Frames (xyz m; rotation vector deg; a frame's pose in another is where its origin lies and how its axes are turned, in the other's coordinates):
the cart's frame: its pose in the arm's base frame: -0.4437 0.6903 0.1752 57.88 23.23 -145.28
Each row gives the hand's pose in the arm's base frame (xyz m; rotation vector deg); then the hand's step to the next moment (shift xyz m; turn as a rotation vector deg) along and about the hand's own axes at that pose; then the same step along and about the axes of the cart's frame.
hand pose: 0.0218 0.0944 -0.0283 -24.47 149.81 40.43
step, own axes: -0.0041 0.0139 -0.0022 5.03 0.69 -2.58
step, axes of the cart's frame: -0.0076 -0.0120 0.0036 3.99 -0.89 3.96
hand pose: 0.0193 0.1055 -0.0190 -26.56 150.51 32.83
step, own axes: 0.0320 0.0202 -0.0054 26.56 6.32 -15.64
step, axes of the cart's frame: 0.0257 -0.0229 0.0166 20.11 -7.02 23.16
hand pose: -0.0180 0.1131 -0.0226 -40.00 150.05 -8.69
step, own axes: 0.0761 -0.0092 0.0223 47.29 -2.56 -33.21
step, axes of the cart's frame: 0.0745 0.0258 0.0129 30.59 -1.06 49.08
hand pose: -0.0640 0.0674 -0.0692 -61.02 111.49 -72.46
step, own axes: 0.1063 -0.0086 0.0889 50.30 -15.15 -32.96
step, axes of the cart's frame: 0.0408 0.1312 0.0202 22.23 3.63 57.78
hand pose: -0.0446 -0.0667 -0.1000 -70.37 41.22 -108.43
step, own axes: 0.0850 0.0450 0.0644 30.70 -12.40 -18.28
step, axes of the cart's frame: -0.0328 0.1065 0.0314 10.43 0.71 36.35
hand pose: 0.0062 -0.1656 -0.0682 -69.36 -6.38 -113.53
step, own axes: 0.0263 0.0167 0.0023 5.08 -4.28 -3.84
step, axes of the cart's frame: -0.0101 0.0236 0.0178 2.65 -1.85 6.96
